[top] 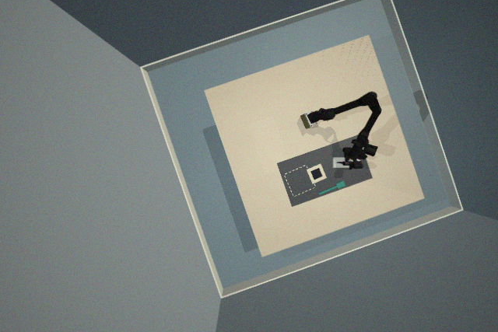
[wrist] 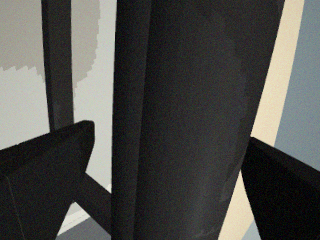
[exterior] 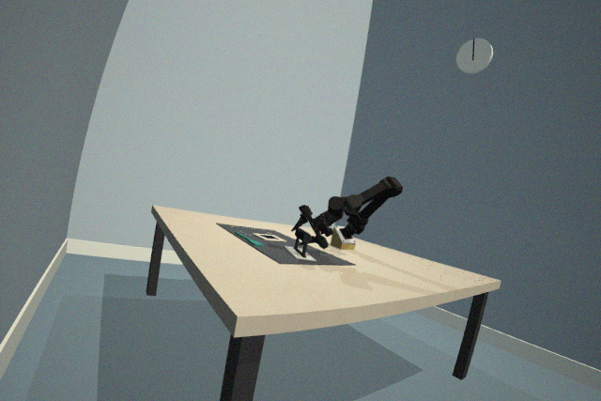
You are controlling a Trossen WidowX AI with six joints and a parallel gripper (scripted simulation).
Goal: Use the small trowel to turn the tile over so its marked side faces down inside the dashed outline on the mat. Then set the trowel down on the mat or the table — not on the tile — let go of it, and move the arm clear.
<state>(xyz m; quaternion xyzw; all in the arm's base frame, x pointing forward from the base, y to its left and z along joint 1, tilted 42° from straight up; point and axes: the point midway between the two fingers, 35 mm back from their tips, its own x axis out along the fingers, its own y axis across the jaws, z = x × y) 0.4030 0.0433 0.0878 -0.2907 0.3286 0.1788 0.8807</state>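
Right now the small trowel is 2 cm behind my gripper tip, 1 cm to the left of it and 2 cm below it. Round my gripper tip: dark mat 3 cm behind, 14 cm to the right, 7 cm below; then tile 5 cm behind, 21 cm to the right, 5 cm below; then thin teal tool 11 cm ahead, 14 cm to the right, 5 cm below.
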